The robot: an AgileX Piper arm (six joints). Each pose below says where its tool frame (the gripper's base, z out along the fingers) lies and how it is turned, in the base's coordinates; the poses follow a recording.
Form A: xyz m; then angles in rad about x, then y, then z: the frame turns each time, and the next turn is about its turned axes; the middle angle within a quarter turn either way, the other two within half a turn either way.
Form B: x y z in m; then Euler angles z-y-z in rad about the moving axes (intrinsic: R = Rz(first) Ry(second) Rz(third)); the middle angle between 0 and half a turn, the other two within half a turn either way. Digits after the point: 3 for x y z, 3 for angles.
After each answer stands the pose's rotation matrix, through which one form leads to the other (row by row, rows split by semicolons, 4 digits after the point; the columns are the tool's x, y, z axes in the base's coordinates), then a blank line. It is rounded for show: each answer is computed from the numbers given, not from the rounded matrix.
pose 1, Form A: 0.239, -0.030, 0.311, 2.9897, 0.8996, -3.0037
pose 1, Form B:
0.239, -0.030, 0.311, -0.120, 2.233, -0.055
-0.6160 0.0855 0.7831; 0.0185 0.9954 -0.0941; -0.7875 -0.0435 -0.6148

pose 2, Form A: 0.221, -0.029, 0.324, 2.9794, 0.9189, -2.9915
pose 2, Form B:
0.221, -0.029, 0.324, -0.123, 2.213, -0.053
-0.5999 0.0907 0.7949; 0.0206 0.9950 -0.0980; -0.7998 -0.0424 -0.5987

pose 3, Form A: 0.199, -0.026, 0.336, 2.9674, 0.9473, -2.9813
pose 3, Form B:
0.199, -0.026, 0.336, -0.124, 2.183, -0.053
-0.5764 0.0932 0.8118; 0.0183 0.9947 -0.1012; -0.8170 -0.0435 -0.5750

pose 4, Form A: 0.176, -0.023, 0.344, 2.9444, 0.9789, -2.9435
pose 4, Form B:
0.176, -0.023, 0.344, -0.131, 2.150, -0.038
-0.5470 0.1098 0.8299; 0.0336 0.9934 -0.1093; -0.8364 -0.0319 -0.5471

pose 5, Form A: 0.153, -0.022, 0.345, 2.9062, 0.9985, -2.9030
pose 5, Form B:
0.153, -0.022, 0.345, -0.149, 2.125, -0.039
-0.5262 0.1280 0.8407; 0.0393 0.9912 -0.1263; -0.8494 -0.0334 -0.5266

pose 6, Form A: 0.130, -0.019, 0.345, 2.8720, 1.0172, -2.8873
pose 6, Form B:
0.130, -0.019, 0.345, -0.163, 2.102, -0.060
-0.5088 0.1323 0.8506; 0.0232 0.9899 -0.1400; -0.8605 -0.0515 -0.5068

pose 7, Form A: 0.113, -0.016, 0.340, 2.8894, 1.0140, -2.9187
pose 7, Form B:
0.113, -0.016, 0.340, -0.154, 2.108, -0.072
-0.5154 0.1168 0.8490; 0.0075 0.9912 -0.1319; -0.8569 -0.0616 -0.5118

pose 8, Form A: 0.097, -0.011, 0.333, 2.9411, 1.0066, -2.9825
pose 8, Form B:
0.097, -0.011, 0.333, -0.125, 2.122, -0.077
-0.5280 0.0847 0.8450; -0.0109 0.9943 -0.1065; -0.8492 -0.0654 -0.5240

